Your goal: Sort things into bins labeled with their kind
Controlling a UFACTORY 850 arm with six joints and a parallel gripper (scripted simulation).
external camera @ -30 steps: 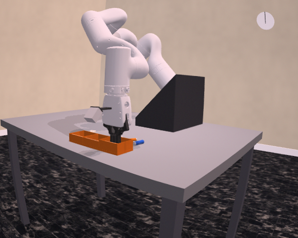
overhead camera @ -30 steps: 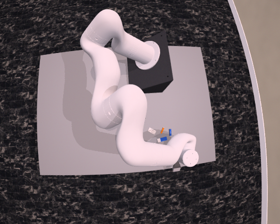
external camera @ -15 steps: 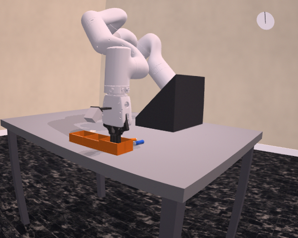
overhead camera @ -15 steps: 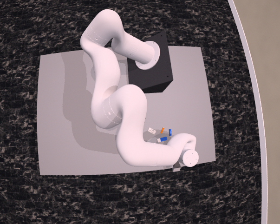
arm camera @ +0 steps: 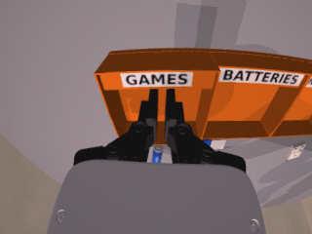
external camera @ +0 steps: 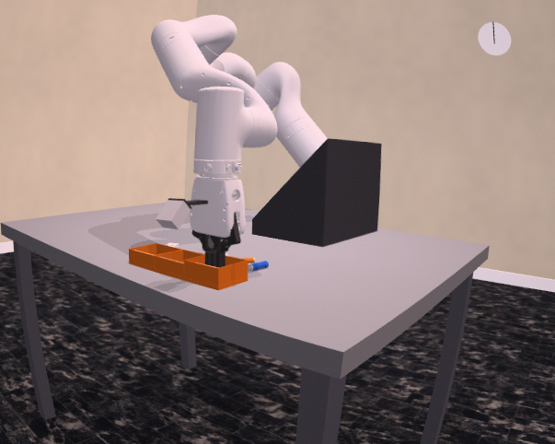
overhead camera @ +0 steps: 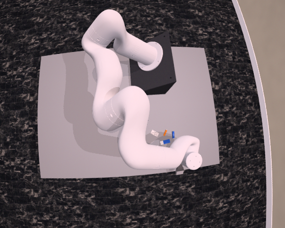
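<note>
My hand is 140 mm past the orange battery, 50 mm to the left of it and 30 mm above it. From my hand the other things lie so: blue-and-white block: 80 mm behind, 60 mm to the right, 30 mm below; then blue battery: 120 mm behind, 30 mm below; then orange three-compartment bin: 10 mm ahead, 80 mm to the right, 20 mm below.
</note>
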